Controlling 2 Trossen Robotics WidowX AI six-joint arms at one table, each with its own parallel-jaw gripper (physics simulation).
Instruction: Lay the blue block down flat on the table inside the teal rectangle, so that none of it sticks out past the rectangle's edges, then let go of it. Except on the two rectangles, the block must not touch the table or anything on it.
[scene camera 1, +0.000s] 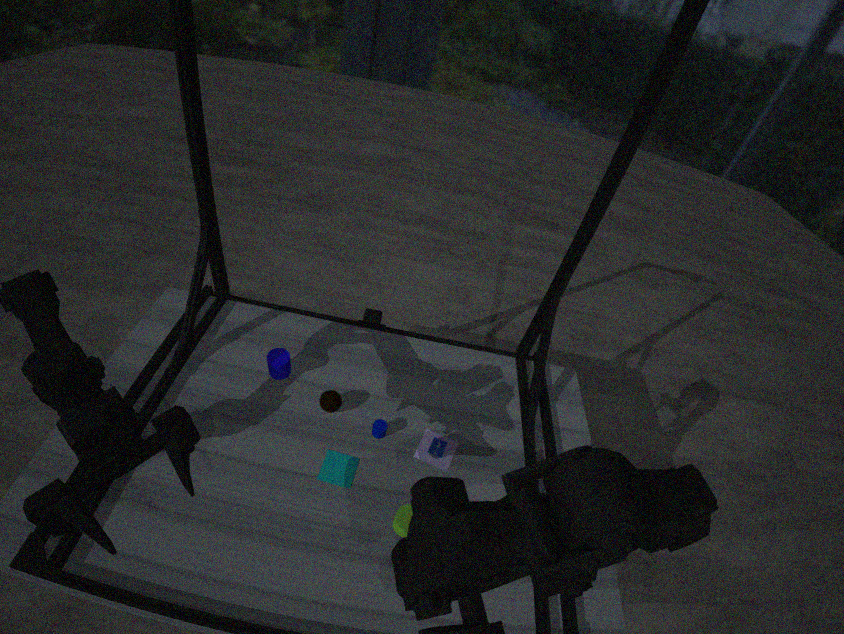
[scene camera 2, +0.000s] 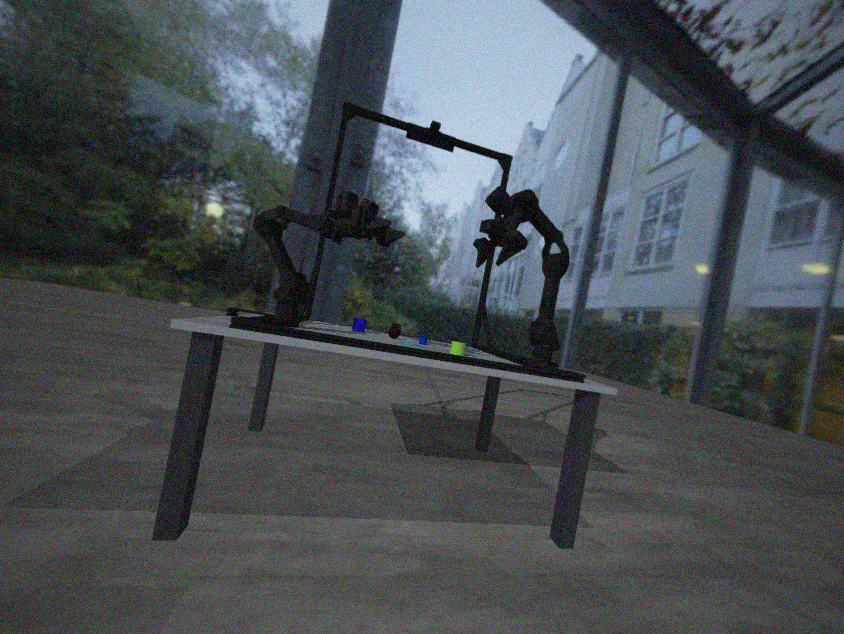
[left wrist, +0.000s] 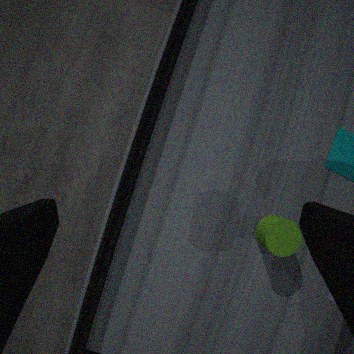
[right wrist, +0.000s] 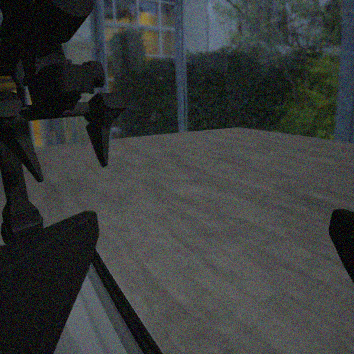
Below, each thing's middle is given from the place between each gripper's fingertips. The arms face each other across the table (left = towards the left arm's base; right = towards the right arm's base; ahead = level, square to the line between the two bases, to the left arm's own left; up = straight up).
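Labels:
Counted from my left hand: the teal rectangle (scene camera 1: 337, 468) is far below, a fair way to the right of it and a fair way behind; the pale lilac rectangle (scene camera 1: 444, 462) is 30 cm below, 35 cm behind and 3 cm to the left of it; the lime green cylinder (left wrist: 280, 236) is 17 cm behind and 27 cm below. Going by their middles, of the things named here the pale lilac rectangle is the farthest from my left hand.
Counted from my right hand: the pale lilac rectangle is 340 mm below, 380 mm behind and 310 mm to the left of it; the lime green cylinder is 200 mm behind, 280 mm to the left of it and 320 mm below; the teal rectangle is far behind, far below and a fair way to the left of it. By its middle, the lime green cylinder is nearer to my left hand than to my right hand.

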